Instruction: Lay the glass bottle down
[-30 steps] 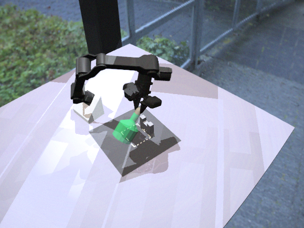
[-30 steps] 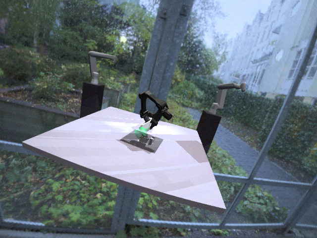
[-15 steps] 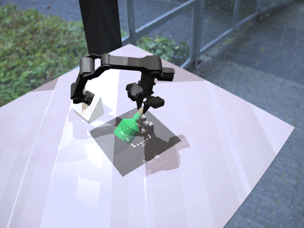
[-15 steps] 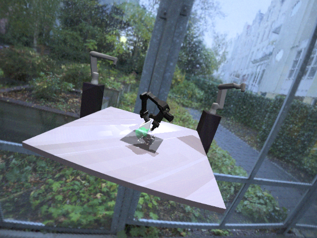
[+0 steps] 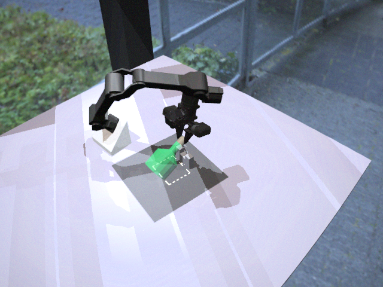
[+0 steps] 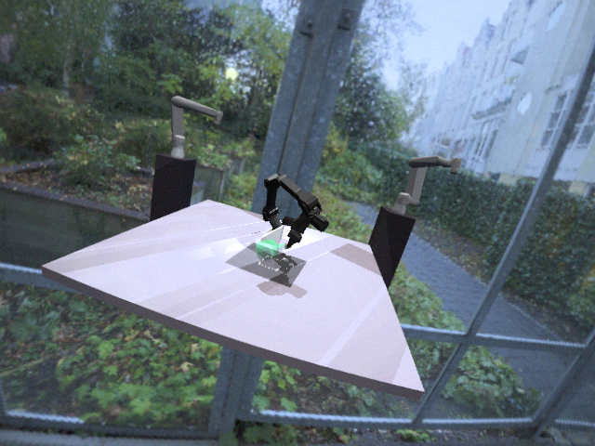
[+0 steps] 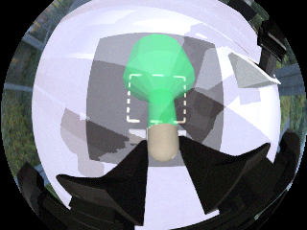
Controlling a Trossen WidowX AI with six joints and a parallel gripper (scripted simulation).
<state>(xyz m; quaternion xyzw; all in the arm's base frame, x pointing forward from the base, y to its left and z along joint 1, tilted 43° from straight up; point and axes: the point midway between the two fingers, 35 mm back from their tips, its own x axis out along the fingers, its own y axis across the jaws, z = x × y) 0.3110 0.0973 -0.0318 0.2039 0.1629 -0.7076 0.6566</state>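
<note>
Now: gripper tip 1 cm past the glass bottle, 4 cm to the left of it and 2 cm above it. Also, from my gripper tip: mat (1 cm behind, 7 cm to the right, 11 cm below).
</note>
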